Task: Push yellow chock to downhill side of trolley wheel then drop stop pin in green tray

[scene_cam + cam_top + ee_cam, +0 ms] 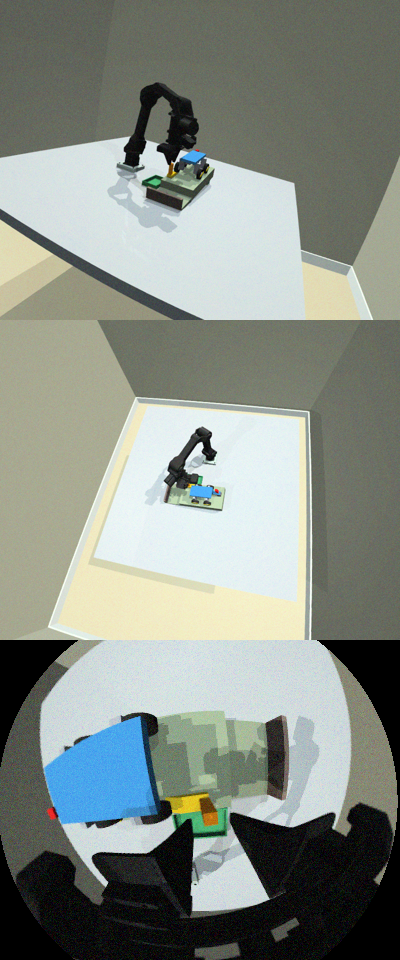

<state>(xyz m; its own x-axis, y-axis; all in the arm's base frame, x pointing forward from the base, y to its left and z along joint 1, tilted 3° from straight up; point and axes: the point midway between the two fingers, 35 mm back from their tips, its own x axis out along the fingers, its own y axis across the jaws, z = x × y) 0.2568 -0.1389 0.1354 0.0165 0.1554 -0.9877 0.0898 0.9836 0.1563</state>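
The yellow chock is 4 cm below my gripper tip and 3 cm to the left of it. Round my gripper tip: blue-topped trolley: 11 cm to the left, 7 cm ahead, 1 cm below; green tray: 13 cm below, 7 cm behind, 3 cm to the left; green ramp: 10 cm to the left, 8 cm below, 7 cm ahead.
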